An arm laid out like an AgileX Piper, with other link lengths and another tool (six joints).
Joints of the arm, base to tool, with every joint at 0 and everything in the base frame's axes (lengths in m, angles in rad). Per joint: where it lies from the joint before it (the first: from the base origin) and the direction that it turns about. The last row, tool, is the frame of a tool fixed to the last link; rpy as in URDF.
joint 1: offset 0 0 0.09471 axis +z
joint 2: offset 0 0 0 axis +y
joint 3: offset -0.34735 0 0.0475 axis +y
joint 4: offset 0.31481 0 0.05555 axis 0.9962 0 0.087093
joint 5: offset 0 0 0 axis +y
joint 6: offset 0.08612 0 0.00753 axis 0.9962 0 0.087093
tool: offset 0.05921 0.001 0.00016 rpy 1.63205 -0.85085 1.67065
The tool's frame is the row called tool.
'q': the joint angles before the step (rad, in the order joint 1, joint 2, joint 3, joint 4, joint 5, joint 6). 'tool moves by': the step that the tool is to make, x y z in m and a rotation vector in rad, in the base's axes. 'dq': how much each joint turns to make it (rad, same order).
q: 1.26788, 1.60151, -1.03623, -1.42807, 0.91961, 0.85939
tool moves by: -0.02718, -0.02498, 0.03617, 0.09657, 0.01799, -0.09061
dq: 0.06595, -0.10586, 0.00044, 0.09910, 0.12560, 0.00876
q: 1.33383, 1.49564, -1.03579, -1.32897, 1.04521, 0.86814
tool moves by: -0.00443, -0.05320, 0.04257, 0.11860, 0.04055, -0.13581
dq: -0.01982, -0.14894, -0.00001, 0.10730, 0.09953, -0.01722
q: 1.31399, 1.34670, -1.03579, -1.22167, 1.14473, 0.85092
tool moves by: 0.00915, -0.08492, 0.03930, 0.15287, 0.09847, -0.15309
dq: -0.15261, -0.20074, -0.00001, 0.18030, 0.02243, -0.09496
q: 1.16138, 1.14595, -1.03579, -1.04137, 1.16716, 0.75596
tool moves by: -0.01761, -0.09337, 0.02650, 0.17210, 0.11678, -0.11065
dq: -0.22293, -0.22743, 0.00001, 0.26628, 0.00908, -0.17840
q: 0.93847, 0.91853, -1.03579, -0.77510, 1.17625, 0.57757
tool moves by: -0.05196, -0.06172, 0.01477, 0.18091, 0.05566, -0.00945
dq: -0.16877, -0.21863, 0.00070, 0.26271, 0.03275, -0.16266
